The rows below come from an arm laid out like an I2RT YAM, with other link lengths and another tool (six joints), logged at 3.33 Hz.
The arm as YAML. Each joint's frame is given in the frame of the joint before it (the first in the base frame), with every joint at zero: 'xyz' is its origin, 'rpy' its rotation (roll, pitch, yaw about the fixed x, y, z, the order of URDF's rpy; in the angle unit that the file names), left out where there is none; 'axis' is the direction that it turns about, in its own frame. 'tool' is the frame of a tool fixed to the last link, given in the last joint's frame.
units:
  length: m
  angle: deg
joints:
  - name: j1
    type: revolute
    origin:
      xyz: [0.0, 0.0, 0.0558]
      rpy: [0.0, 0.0, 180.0]
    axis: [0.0, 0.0, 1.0]
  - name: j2
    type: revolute
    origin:
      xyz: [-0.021, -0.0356, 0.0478]
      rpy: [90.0, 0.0, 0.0]
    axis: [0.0, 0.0, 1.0]
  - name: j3
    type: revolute
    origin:
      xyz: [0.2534, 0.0, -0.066]
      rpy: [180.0, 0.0, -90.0]
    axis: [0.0, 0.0, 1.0]
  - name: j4
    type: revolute
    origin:
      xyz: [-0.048, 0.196, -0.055]
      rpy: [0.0, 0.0, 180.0]
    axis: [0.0, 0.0, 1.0]
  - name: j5
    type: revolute
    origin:
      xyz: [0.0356, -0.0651, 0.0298]
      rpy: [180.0, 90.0, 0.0]
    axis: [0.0, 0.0, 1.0]
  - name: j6
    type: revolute
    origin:
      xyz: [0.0, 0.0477, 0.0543]
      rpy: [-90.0, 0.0, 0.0]
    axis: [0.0, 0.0, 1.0]
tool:
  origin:
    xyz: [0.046, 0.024, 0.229]
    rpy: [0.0, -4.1, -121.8]
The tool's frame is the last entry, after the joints.
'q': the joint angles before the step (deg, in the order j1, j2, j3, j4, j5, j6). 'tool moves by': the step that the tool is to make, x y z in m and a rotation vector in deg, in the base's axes. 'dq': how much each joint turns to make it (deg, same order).
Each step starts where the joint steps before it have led.
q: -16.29, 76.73, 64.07, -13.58, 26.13, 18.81
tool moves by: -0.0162, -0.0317, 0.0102, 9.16, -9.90, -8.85
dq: -3.18, 0.00, 0.03, 0.19, -0.07, 14.53
